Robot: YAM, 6 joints.
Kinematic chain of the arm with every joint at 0, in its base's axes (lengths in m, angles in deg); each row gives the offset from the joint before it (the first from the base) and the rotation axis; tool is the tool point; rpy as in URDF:
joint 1: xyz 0 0 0.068 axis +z
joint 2: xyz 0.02 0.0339 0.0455 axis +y
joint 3: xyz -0.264 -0.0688 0 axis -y
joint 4: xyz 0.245 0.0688 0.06 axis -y
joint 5: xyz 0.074 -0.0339 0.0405 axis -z
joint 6: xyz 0.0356 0 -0.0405 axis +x
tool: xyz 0 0 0 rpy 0 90 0
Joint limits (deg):
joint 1: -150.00..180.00
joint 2: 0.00..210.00
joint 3: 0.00..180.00
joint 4: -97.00..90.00
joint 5: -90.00..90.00
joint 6: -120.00..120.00
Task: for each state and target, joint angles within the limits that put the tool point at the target. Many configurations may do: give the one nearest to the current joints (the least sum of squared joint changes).
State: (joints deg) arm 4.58 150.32 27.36 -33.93 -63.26 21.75
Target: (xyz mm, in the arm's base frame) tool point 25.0 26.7 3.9
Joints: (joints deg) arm -4.03 155.05 17.14 -34.73 -52.89 21.75
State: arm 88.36 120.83 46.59 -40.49 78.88 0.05
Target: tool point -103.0 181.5 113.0
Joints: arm 129.25 99.94 38.61 -50.66 80.02 0.05
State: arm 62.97 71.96 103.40 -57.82 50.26 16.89
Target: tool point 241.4 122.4 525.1
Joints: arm 32.78 84.86 115.37 -47.06 51.37 16.89
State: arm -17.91 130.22 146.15 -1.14 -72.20 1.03
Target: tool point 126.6 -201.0 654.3
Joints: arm -66.28 99.32 148.75 -6.03 -79.76 1.03
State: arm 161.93 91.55 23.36 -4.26 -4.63 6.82
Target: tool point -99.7 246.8 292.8
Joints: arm 112.28 65.70 45.82 1.56 2.08 6.82
